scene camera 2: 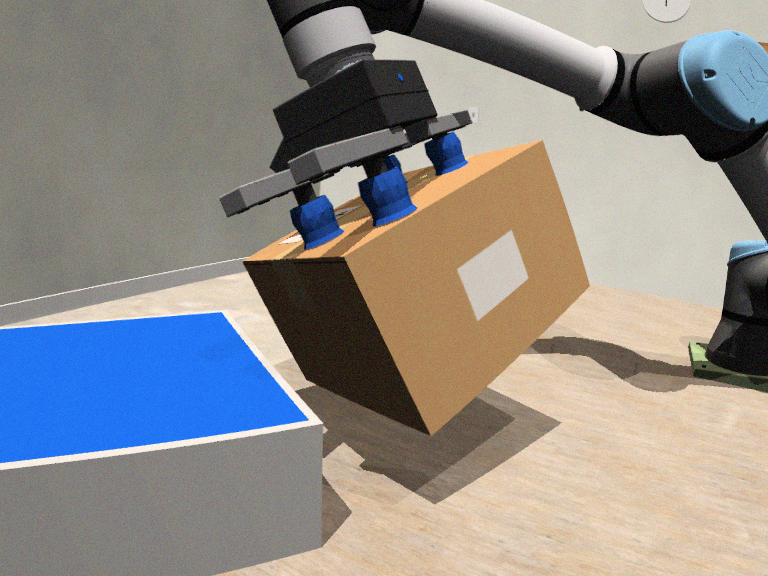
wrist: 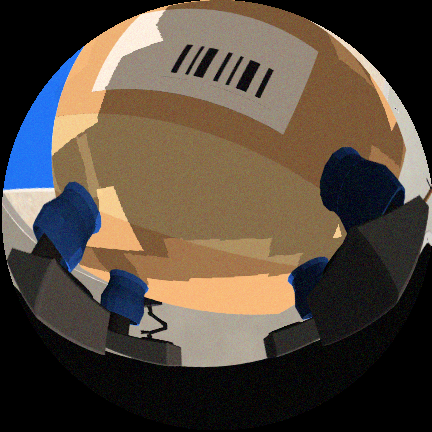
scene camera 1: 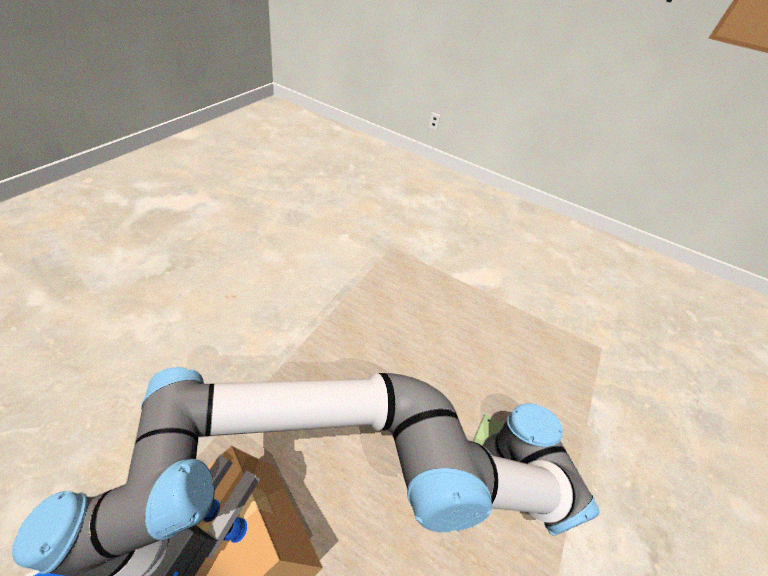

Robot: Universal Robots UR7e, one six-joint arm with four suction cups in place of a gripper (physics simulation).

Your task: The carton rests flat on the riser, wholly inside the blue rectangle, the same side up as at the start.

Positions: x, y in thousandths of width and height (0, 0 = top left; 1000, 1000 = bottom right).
Scene:
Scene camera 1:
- brown carton: 359, 926, held by the suction head

